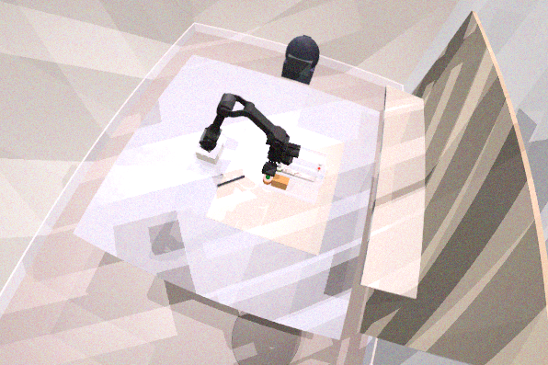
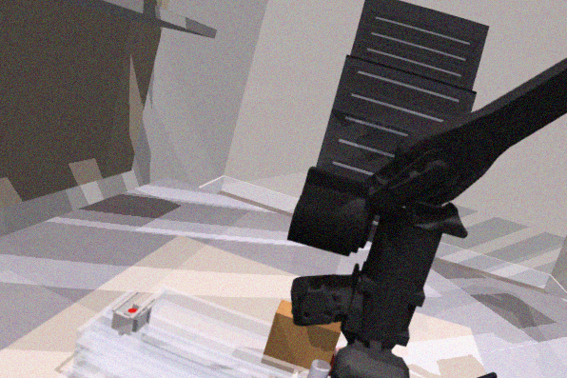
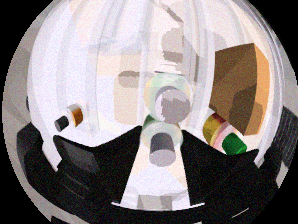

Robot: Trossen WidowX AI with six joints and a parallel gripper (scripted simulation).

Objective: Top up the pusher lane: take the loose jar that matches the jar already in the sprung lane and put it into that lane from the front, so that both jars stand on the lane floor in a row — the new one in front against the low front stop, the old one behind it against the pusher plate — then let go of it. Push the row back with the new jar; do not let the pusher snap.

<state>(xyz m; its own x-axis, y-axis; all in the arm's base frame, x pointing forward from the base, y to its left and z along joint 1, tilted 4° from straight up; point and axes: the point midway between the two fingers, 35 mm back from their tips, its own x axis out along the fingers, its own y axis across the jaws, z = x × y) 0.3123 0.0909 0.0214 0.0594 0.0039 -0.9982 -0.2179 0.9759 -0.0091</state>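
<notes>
My gripper tip is 8 cm short of the brown box, 6 cm to the left of it and 1 cm below it. The rest, counted from my gripper tip: thin dark rod: 13 cm behind, 17 cm to the right, 2 cm below; sprung lane: 13 cm ahead, 6 cm to the left, 1 cm below.
</notes>
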